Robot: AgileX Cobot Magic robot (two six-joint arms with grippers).
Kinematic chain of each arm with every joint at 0, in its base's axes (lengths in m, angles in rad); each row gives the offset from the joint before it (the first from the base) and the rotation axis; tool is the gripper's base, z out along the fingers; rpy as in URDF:
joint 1: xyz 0 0 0.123 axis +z
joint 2: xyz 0 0 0 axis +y
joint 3: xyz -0.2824 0 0.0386 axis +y
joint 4: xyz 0.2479 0 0.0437 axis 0.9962 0 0.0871
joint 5: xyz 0 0 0 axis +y
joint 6: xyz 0.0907 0 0.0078 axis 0.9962 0 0.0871
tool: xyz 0 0 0 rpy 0 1.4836 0
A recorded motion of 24 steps. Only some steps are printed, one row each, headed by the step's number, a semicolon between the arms.
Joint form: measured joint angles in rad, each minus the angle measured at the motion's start. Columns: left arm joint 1, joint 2, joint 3, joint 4, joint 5, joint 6; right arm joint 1, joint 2, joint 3, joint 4, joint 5, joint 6.
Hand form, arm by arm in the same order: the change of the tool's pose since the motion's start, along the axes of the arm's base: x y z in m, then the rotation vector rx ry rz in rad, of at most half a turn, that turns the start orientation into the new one. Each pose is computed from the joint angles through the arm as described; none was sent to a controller.
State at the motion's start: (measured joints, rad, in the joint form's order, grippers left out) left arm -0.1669 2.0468 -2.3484 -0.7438 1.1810 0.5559; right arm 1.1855 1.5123 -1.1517 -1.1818 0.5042 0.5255
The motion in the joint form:
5: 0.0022 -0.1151 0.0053 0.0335 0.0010 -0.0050; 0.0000 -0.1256 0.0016 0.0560 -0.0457 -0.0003
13: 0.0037 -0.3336 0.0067 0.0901 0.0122 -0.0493; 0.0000 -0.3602 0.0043 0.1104 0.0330 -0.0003
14: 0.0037 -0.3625 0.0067 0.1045 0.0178 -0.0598; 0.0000 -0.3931 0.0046 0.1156 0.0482 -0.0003
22: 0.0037 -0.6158 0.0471 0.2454 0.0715 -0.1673; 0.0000 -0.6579 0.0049 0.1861 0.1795 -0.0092
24: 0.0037 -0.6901 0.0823 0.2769 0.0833 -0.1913; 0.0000 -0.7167 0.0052 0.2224 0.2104 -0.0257
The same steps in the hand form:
5: -0.0354 0.0090 0.0457 0.0095 -0.1090 0.0183; -0.0138 -0.0225 0.0397 0.1557 0.0052 0.0292
13: -0.1174 0.0266 0.1220 -0.0011 -0.2918 0.0646; -0.0349 -0.0865 0.1004 0.3565 -0.0288 -0.0403
14: -0.1293 0.0295 0.1302 0.0016 -0.3110 0.0746; -0.0380 -0.0967 0.1074 0.3823 -0.0340 -0.0527
22: -0.2329 0.0559 0.1778 0.0231 -0.4268 0.1887; -0.0667 -0.1845 0.1487 0.5916 -0.0366 -0.1491
24: -0.2604 0.0628 0.1831 0.0258 -0.4444 0.2172; -0.0741 -0.2043 0.1531 0.6314 -0.0214 -0.1631

